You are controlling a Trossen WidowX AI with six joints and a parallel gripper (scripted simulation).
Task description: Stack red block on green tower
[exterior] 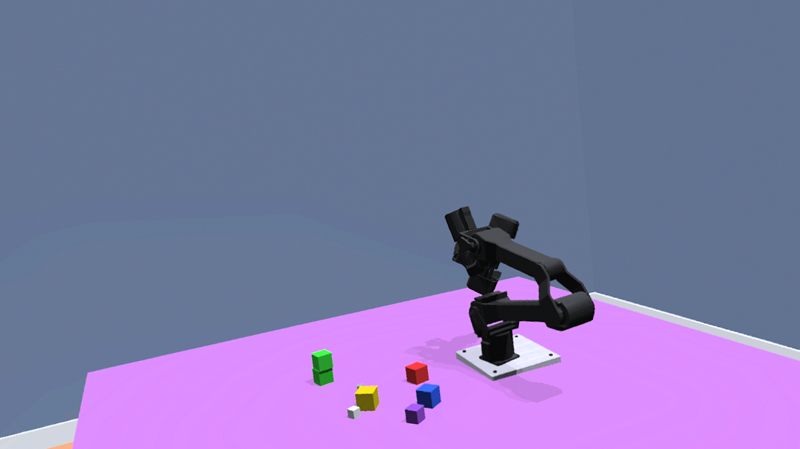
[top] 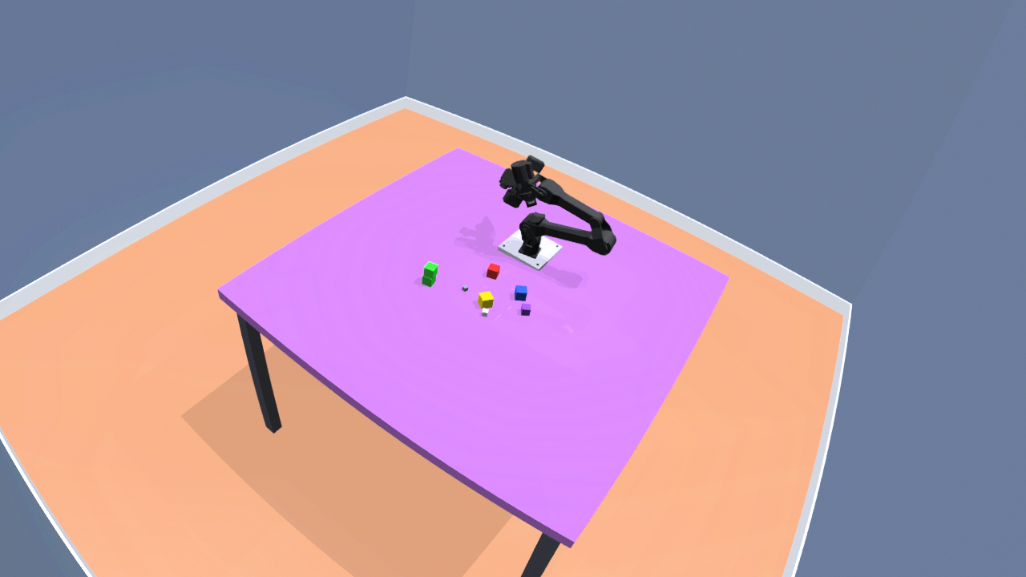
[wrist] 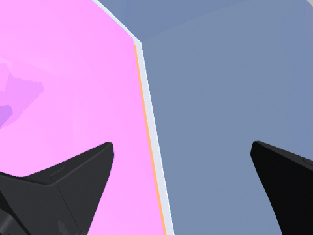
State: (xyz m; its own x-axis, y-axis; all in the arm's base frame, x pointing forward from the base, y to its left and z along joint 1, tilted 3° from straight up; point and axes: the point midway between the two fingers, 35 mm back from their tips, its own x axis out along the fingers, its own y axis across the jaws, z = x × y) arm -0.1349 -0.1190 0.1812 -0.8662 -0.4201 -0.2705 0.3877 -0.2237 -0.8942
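Right now my gripper tip is 33 cm short of the red block, 18 cm above it and 6 cm to the right of it. The rest, counted from my gripper tip: blue block (39 cm ahead, 18 cm to the left, 18 cm below); then tiny grey block (44 cm ahead, 19 cm below, 2 cm to the left); then yellow block (47 cm ahead, 18 cm below, 10 cm to the left).
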